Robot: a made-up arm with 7 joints. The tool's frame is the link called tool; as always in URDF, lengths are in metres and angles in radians.
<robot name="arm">
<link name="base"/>
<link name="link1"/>
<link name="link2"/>
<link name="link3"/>
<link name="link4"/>
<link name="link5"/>
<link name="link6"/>
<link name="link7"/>
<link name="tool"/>
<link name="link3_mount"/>
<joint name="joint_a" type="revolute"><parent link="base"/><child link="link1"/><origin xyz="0 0 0" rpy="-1.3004 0.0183 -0.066"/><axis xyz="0 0 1"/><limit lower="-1.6" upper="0.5" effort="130" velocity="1.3"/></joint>
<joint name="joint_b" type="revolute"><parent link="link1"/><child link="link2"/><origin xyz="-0.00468 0.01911 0.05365" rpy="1.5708 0 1.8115"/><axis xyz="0 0 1"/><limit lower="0" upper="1.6" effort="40" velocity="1.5"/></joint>
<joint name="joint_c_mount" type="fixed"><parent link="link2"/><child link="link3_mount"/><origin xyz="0.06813 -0.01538 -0.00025" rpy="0 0 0"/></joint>
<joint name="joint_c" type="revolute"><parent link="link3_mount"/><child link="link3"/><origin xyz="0.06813 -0.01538 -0.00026" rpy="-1.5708 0 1.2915"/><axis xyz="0 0 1"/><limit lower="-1.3" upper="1.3" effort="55" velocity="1.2"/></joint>
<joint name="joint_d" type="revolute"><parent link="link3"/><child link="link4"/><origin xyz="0 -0.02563 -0.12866" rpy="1.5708 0 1.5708"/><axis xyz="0 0 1"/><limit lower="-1.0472" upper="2.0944" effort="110" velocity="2"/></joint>
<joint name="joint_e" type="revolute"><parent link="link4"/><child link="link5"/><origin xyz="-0.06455 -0.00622 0.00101" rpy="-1.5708 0 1.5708"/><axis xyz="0 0 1"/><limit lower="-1.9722" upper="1.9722" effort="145" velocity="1.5"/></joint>
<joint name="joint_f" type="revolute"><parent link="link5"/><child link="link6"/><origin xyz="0.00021 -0.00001 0.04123" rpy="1.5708 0 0"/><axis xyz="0 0 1"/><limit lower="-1.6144" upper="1.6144" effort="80" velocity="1.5"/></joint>
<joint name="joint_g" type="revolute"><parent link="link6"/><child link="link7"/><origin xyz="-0.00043 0.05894 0.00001" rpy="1.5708 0 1.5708"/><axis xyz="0 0 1"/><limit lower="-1.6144" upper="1.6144" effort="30" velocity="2.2"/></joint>
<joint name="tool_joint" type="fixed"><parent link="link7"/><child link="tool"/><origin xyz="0 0 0" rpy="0 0 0"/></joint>
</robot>
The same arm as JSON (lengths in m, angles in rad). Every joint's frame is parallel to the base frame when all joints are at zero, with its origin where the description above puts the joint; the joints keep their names.
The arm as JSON. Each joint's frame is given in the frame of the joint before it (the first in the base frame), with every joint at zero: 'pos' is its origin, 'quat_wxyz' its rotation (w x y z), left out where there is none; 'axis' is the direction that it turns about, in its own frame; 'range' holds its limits. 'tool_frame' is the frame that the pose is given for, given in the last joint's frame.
{
  "length_unit": "m",
  "angle_unit": "rad",
  "joints": [
    {
      "joint": "joint_a",
      "pos": [
        0.0,
        0.0,
        0.0
      ],
      "axis": [
        0.068403,
        0.961235,
        0.26711
      ],
      "range": [
        -1.6,
        0.5
      ]
    },
    {
      "joint": "joint_b",
      "pos": [
        -0.001,
        0.057,
        -0.004
      ],
      "axis": [
        0.968889,
        -0.0002,
        -0.247497
      ],
      "range": [
        0.0,
        1.6
      ]
    },
    {
      "joint": "joint_c",
      "pos": [
        -0.035,
        0.008,
        -0.135
      ],
      "axis": [
        0.247497,
        0.0,
        0.968889
      ],
      "range": [
        -1.3,
        1.3
      ]
    },
    {
      "joint": "joint_d",
      "pos": [
        -0.007,
        0.0,
        -0.131
      ],
      "axis": [
        0.0002,
        1.0,
        0.0
      ],
      "range": [
        -1.0472,
        2.0944
      ]
    },
    {
      "joint": "joint_e",
      "pos": [
        0.061,
        0.001,
        -0.022
      ],
      "axis": [
        0.968889,
        -0.0002,
        -0.247497
      ],
      "range": [
        -1.9722,
        1.9722
      ]
    },
    {
      "joint": "joint_f",
      "pos": [
        0.04,
        0.0,
        -0.01
      ],
      "axis": [
        0.0002,
        1.0,
        0.0
      ],
      "range": [
        -1.6144,
        1.6144
      ]
    },
    {
      "joint": "joint_g",
      "pos": [
        0.057,
        0.0,
        -0.015
      ],
      "axis": [
        0.247497,
        0.0,
        0.968889
      ],
      "range": [
        -1.6144,
        1.6144
      ]
    }
  ],
  "tool_frame": {
    "pos": [
      0.0,
      0.0,
      0.0
    ],
    "quat_wxyz": [
      0.992194,
      -0.000005,
      0.124704,
      -0.000113
    ]
  }
}

